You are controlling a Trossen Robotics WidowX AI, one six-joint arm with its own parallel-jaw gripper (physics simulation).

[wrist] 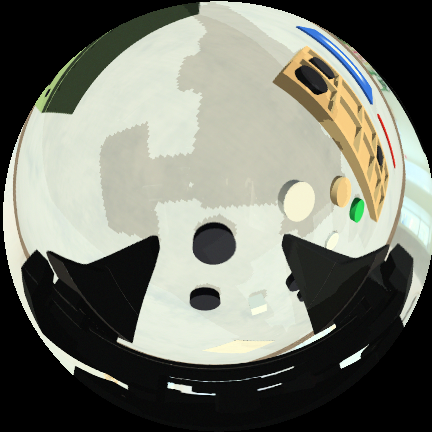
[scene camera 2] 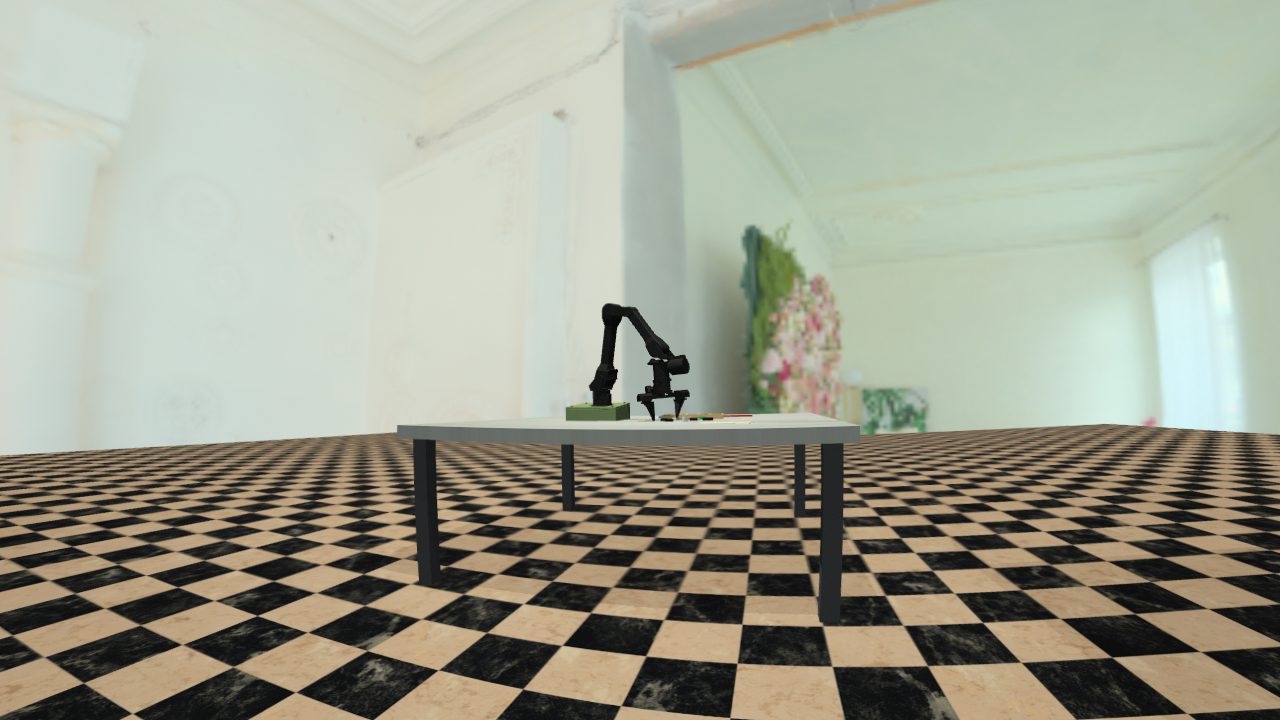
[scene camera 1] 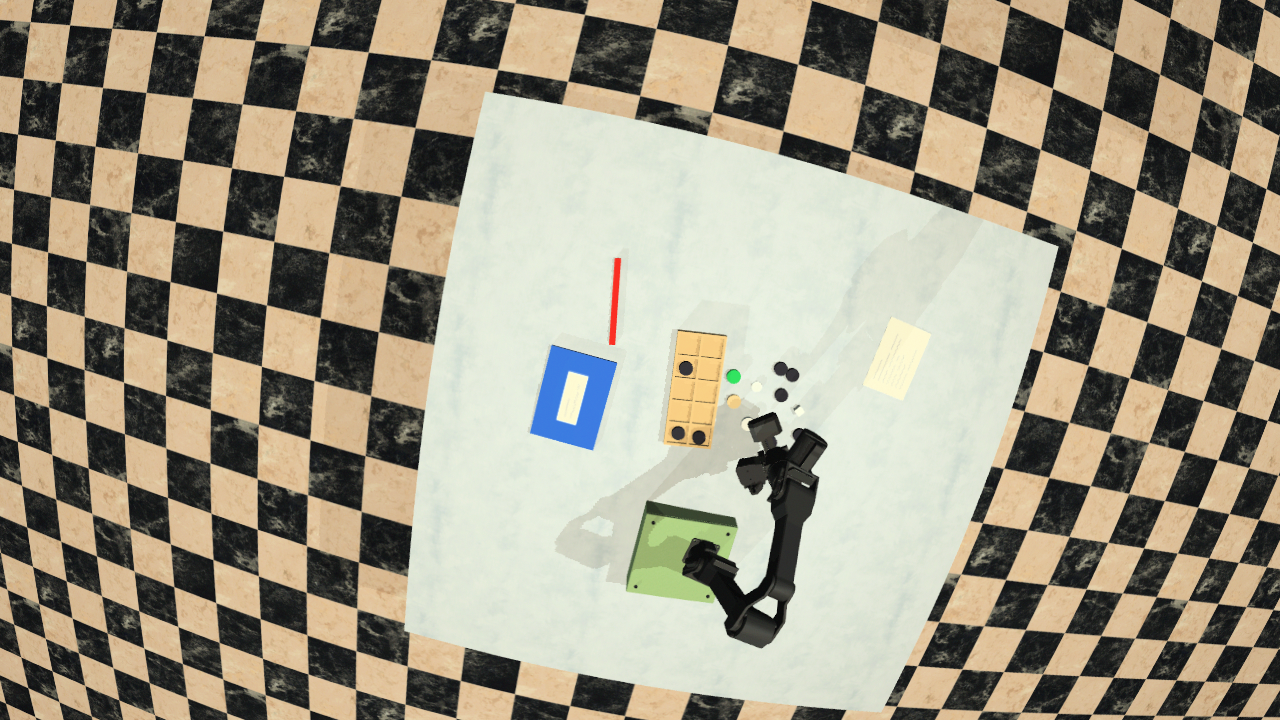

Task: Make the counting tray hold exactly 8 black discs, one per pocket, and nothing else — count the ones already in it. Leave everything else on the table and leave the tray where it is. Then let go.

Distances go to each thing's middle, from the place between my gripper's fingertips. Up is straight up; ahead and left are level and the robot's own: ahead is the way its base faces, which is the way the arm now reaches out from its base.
My gripper is now 40 mm short of the tan counting tray (scene camera 1: 693,399) and 190 mm to the right of it.
